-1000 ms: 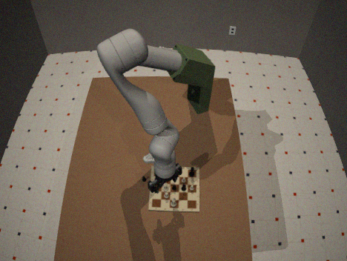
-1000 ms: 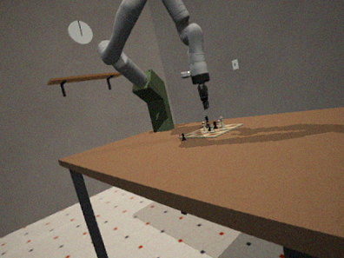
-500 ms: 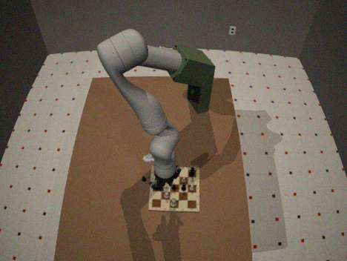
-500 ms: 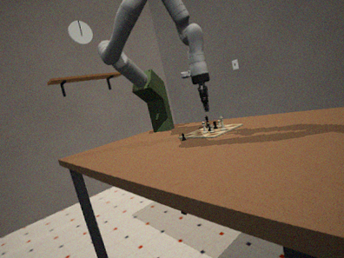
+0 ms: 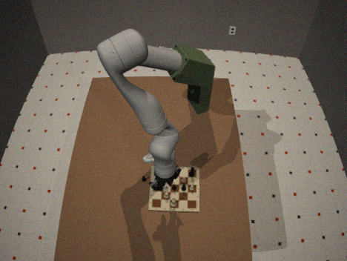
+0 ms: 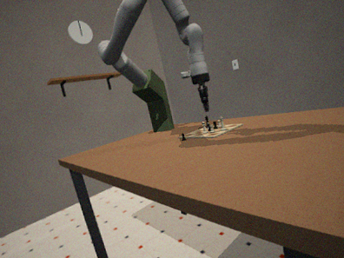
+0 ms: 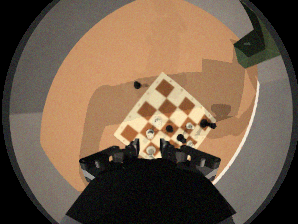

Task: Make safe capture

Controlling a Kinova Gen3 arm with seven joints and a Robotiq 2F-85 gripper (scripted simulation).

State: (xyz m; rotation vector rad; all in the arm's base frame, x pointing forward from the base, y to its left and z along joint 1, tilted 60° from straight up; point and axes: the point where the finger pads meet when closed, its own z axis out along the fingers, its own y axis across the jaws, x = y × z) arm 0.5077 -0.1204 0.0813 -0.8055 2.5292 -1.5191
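Right now my hand is 30 mm past the chessboard, 50 mm to the right of it and 120 mm above it. The rest, counted from my hand: tall black piece (80 mm behind, 140 mm to the left, 80 mm below).
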